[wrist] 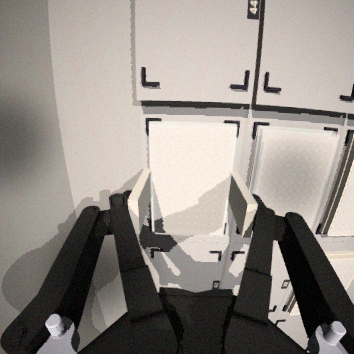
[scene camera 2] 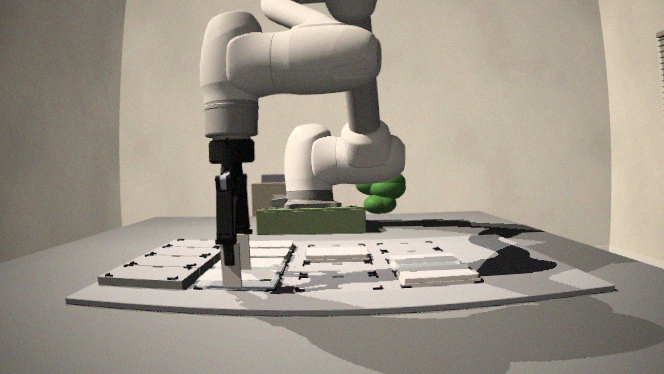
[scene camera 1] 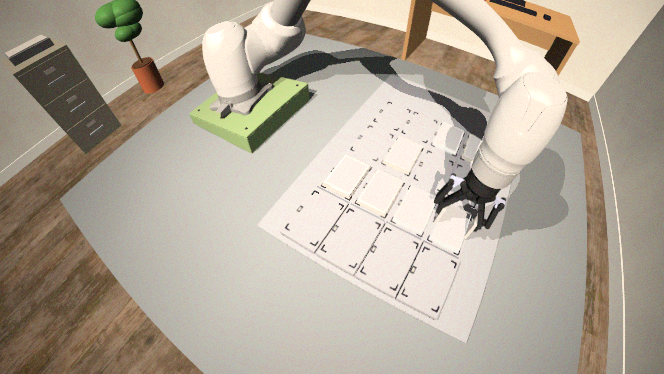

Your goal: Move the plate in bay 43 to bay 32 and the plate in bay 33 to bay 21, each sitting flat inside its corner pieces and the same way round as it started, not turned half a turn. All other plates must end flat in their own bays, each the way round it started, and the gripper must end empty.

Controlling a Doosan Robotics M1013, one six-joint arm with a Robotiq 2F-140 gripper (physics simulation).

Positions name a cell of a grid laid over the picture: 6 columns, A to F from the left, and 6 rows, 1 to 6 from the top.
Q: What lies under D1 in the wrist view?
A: A bay 44.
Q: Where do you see a bay 44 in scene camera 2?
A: B5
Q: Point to a bay 32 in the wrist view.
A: D5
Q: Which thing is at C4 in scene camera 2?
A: My gripper.
